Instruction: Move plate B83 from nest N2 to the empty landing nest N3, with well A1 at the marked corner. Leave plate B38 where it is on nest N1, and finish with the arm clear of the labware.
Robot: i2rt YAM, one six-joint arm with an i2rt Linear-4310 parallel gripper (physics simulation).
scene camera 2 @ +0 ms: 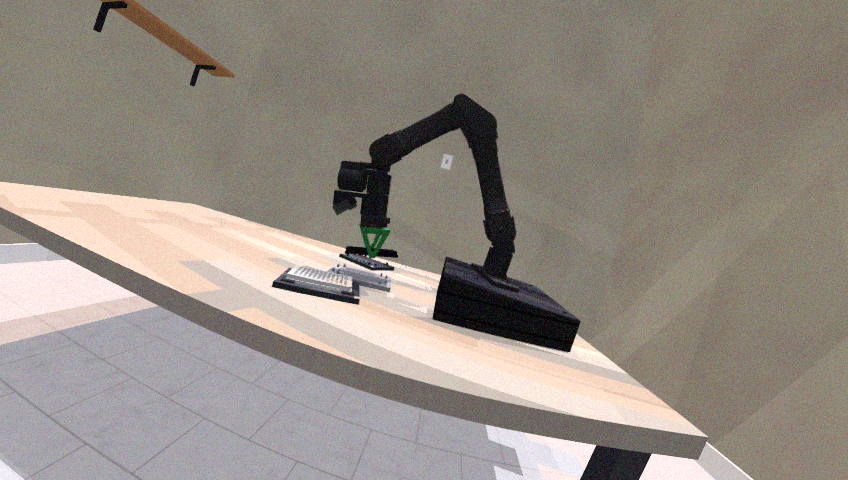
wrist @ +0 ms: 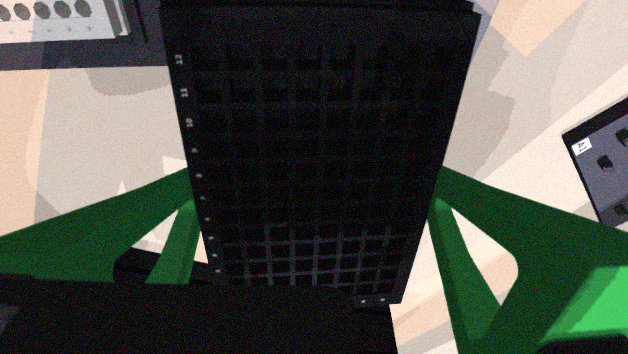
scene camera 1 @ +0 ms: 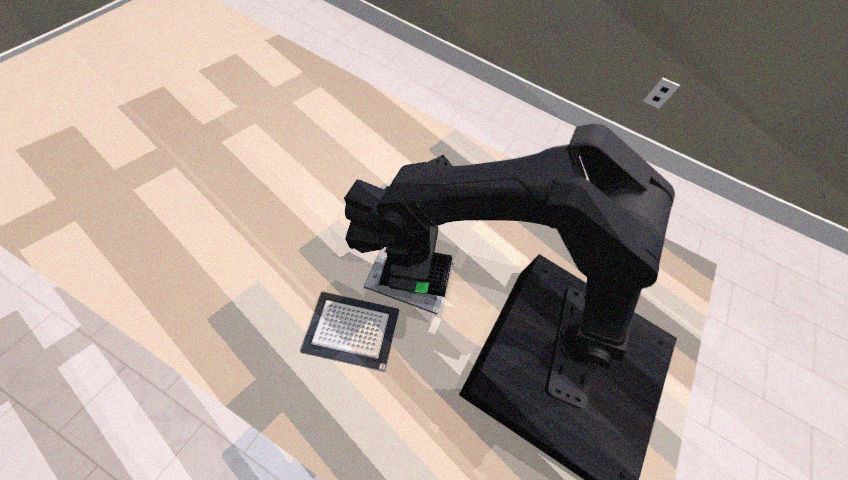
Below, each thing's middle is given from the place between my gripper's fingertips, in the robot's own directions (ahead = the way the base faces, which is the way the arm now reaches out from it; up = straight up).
Labels:
My hand is 6 cm above the grey nest plate (scene camera 1: pixel 431 303), 1 cm to the left of it and 1 cm short of it.

